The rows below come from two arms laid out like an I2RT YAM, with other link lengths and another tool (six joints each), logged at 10 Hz.
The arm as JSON. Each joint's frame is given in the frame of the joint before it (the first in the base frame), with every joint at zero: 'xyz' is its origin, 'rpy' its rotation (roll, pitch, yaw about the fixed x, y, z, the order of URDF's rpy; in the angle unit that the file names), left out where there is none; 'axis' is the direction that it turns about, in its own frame. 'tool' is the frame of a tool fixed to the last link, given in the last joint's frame.
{
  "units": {
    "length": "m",
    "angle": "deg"
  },
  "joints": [
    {
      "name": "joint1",
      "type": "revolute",
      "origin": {
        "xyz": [
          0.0,
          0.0,
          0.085
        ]
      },
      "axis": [
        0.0,
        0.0,
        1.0
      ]
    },
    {
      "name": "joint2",
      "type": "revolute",
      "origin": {
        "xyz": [
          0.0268,
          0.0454,
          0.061
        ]
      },
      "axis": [
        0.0,
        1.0,
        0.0
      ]
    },
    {
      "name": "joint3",
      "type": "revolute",
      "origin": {
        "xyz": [
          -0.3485,
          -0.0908,
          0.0
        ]
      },
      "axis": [
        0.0,
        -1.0,
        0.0
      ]
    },
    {
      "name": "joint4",
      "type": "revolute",
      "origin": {
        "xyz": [
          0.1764,
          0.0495,
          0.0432
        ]
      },
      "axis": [
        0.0,
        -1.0,
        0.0
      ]
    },
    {
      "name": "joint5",
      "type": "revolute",
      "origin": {
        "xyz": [
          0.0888,
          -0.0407,
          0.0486
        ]
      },
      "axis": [
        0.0,
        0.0,
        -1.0
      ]
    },
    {
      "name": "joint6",
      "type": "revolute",
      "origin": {
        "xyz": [
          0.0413,
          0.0,
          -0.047
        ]
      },
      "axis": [
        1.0,
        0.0,
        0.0
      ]
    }
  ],
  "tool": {
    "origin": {
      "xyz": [
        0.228,
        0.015,
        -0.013
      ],
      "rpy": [
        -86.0,
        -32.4,
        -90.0
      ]
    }
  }
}
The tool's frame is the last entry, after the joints.
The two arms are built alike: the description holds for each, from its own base.
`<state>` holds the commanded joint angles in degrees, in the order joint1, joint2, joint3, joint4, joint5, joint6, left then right.
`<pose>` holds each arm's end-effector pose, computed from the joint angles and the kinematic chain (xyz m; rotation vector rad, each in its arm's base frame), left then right.
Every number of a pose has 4 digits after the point. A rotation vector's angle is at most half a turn.
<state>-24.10 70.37 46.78 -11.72 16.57 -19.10 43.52 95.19 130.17 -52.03 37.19 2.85</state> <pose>0.2908 -0.2439 0.2284 2.1954 -1.5170 1.4804 0.4724 0.1909 0.5277 -1.8888 0.7401 -1.4760</pose>
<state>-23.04 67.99 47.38 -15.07 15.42 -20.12 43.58 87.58 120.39 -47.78 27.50 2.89</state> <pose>0.2856 -0.2290 0.2299 2.2496 -1.4765 1.4769 0.4330 0.2090 0.5293 -1.8628 0.6099 -1.3333</pose>
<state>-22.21 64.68 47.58 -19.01 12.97 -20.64 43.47 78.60 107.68 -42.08 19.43 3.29</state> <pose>0.2771 -0.2080 0.2294 2.3200 -1.4476 1.4802 0.3871 0.2135 0.5226 -1.8269 0.5085 -1.2178</pose>
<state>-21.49 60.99 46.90 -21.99 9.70 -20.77 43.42 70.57 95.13 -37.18 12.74 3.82</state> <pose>0.2689 -0.1840 0.2273 -2.3599 1.4029 -1.4770 0.3441 0.2147 0.4996 -1.8158 0.4275 -1.1144</pose>
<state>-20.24 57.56 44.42 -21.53 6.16 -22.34 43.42 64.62 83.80 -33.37 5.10 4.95</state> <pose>0.2678 -0.1591 0.2255 -2.3592 1.2785 -1.4727 0.3029 0.2253 0.4620 -1.8316 0.3488 -0.9760</pose>
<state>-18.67 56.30 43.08 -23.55 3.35 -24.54 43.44 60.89 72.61 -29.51 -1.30 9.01</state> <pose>0.2626 -0.1353 0.2101 -2.4150 1.1691 -1.3980 0.2701 0.2370 0.4109 -1.8624 0.3461 -0.8059</pose>
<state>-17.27 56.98 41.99 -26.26 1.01 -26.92 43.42 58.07 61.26 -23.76 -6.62 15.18</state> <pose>0.2542 -0.1145 0.1855 -2.4951 1.0803 -1.2751 0.2425 0.2463 0.3637 -1.8672 0.3977 -0.6339</pose>
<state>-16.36 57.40 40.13 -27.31 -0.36 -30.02 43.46 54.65 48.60 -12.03 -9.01 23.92</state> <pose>0.2446 -0.1014 0.1649 -2.5688 0.9938 -1.1903 0.2288 0.2503 0.3414 -1.7758 0.4963 -0.5188</pose>
